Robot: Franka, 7 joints.
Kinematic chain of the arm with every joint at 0, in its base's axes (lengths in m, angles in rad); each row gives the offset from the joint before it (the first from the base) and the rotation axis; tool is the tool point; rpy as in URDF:
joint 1: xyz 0 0 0.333 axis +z
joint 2: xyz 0 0 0 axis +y
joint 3: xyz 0 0 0.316 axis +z
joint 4: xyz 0.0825 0 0 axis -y
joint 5: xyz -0.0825 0 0.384 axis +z
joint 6: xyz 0 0 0 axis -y
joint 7: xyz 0.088 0 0 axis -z
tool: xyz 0 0 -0.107 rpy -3.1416 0 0
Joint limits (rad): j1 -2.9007..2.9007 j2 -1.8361..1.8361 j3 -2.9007..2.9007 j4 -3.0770..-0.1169 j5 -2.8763..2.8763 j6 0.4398..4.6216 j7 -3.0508..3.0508
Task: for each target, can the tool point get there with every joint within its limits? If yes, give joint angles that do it. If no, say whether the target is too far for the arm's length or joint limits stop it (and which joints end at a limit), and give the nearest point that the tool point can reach.
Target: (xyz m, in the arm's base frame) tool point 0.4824 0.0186 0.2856
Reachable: yes | joints -1.4351 1.3529 1.5004 -2.1717 -0.2515 1.7449 1.7424
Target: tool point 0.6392 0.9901 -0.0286
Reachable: no: too far | nearest point 0.4448 0.6890 0.0814 | short by 0.375 m
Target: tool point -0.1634 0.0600 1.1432
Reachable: yes | joints -2.2335 -0.4311 -0.4377 -0.8113 0.4767 2.2332 -2.3337
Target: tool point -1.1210 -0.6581 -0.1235
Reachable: no: too far | nearest point -0.6980 -0.4098 0.0487 | short by 0.520 m
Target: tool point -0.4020 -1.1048 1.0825
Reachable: no: too far | nearest point -0.2474 -0.6798 0.7942 | short by 0.536 m
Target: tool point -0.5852 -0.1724 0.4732
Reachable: yes | joints -1.0685 -0.9534 -1.5048 -1.9934 0.0599 2.5372 2.1444
